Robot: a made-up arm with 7 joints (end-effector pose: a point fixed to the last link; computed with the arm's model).
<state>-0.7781 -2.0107 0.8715 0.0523 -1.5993 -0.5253 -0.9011</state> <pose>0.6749 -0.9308 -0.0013 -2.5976 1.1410 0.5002</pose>
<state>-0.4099 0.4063 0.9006 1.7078 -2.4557 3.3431 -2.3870</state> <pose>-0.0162 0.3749 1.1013 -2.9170 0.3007 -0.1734</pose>
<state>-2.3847 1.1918 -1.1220 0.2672 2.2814 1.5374 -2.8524</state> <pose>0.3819 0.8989 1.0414 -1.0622 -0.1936 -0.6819</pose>
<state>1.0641 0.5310 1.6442 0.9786 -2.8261 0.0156 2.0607</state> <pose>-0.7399 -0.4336 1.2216 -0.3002 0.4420 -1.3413</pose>
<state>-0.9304 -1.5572 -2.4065 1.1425 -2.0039 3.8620 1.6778</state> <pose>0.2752 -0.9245 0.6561 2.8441 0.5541 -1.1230</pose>
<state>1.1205 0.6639 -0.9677 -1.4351 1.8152 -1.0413 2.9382</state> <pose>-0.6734 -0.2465 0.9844 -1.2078 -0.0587 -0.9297</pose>
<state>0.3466 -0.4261 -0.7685 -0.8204 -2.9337 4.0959 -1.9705</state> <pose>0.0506 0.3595 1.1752 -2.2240 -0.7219 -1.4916</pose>
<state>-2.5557 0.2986 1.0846 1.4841 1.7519 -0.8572 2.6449</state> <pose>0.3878 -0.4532 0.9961 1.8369 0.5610 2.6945</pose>
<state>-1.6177 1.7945 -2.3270 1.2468 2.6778 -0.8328 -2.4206</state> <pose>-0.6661 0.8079 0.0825 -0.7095 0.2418 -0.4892</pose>
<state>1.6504 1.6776 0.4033 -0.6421 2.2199 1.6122 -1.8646</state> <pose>0.1956 -1.0758 0.2075 2.3399 0.5218 0.8575</pose>
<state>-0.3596 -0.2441 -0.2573 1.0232 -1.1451 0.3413 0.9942</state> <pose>0.6482 -0.4310 1.3825 2.5324 -1.3060 -1.0896</pose>
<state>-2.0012 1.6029 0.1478 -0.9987 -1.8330 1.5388 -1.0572</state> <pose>0.4063 0.6259 -0.0908 -2.8092 -0.4582 0.7743</pose>
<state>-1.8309 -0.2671 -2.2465 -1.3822 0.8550 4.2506 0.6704</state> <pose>0.0003 -0.5119 1.1796 2.0794 -1.0706 2.8881</pose>
